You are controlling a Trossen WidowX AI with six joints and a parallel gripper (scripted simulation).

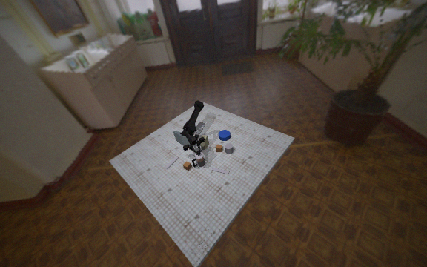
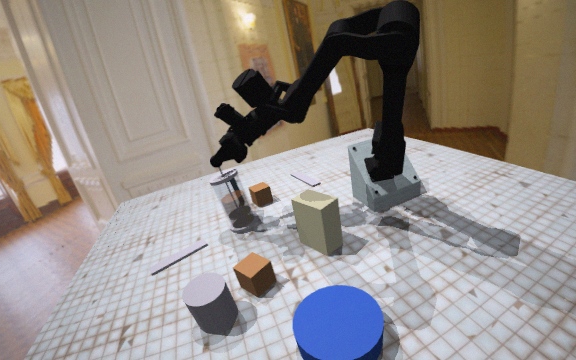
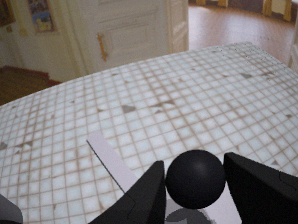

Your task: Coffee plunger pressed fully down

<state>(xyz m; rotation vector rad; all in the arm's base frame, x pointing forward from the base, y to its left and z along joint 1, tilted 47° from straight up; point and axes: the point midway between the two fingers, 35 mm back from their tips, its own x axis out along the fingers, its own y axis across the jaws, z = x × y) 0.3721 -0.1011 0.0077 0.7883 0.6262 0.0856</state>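
My gripper tip is now 20 mm past the coffee press, 10 mm to the left of it and 100 mm above it. From my gripper tip the other things lie so: blue disc (140 mm behind, 390 mm to the left, 170 mm below); grey cylinder (40 mm ahead, 290 mm to the left, 150 mm below).
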